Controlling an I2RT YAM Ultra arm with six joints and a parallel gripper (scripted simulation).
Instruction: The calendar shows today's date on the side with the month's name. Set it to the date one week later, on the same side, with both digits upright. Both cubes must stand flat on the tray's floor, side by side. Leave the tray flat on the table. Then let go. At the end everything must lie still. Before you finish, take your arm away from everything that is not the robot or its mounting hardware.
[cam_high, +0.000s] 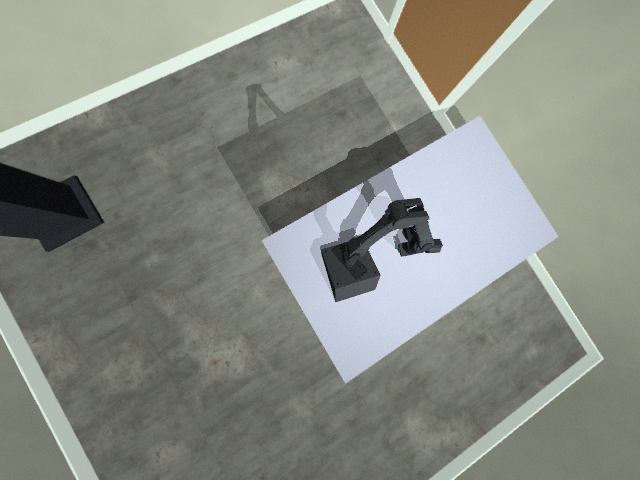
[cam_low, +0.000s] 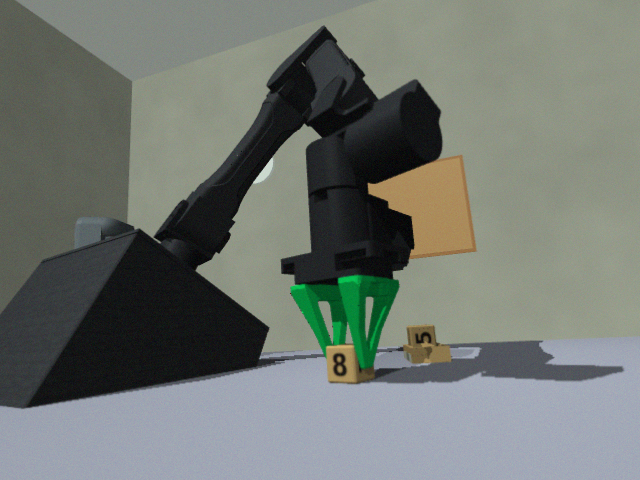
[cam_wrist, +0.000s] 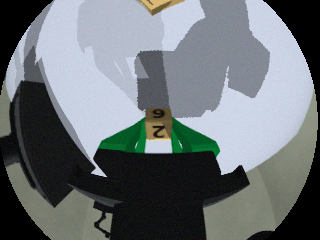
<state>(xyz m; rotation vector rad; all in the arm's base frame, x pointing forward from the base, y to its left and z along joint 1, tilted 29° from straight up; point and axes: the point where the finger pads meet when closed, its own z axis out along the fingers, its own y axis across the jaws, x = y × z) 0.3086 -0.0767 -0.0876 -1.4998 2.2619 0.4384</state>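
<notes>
Now: hand 160 mm to the right of the wooden tray, 50 mm short of it and 10 mm above it. Round my hand: wooden cube: right at my hand.
</notes>
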